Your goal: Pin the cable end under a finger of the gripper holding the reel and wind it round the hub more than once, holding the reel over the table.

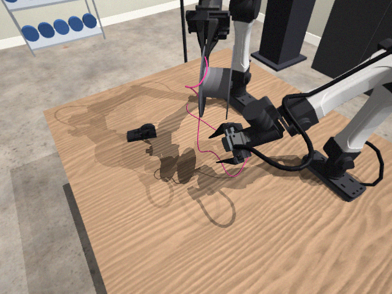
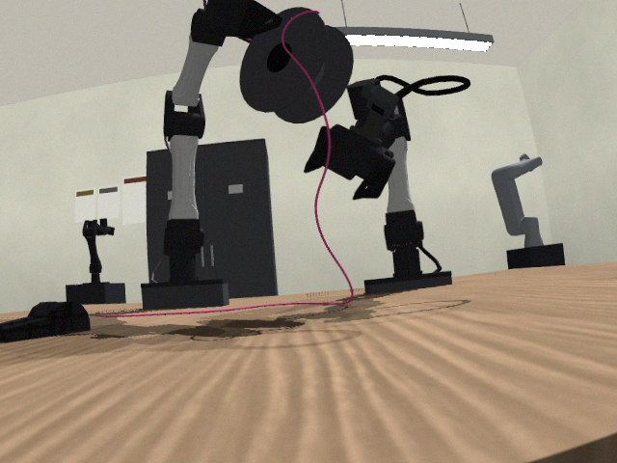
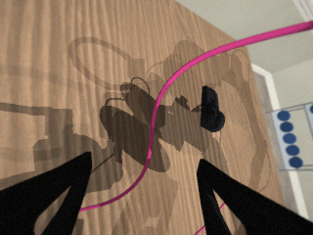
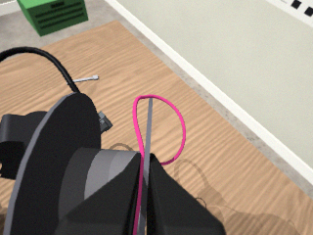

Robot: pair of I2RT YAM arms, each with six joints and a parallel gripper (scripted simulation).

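The dark grey reel lies 7 cm below my right hand, 2 cm to the left of it and 2 cm behind it. Round my right hand: small grey tool (51 cm to the left, 45 cm below, 10 cm ahead); then small black device (43 cm below, 31 cm to the right, 12 cm ahead).
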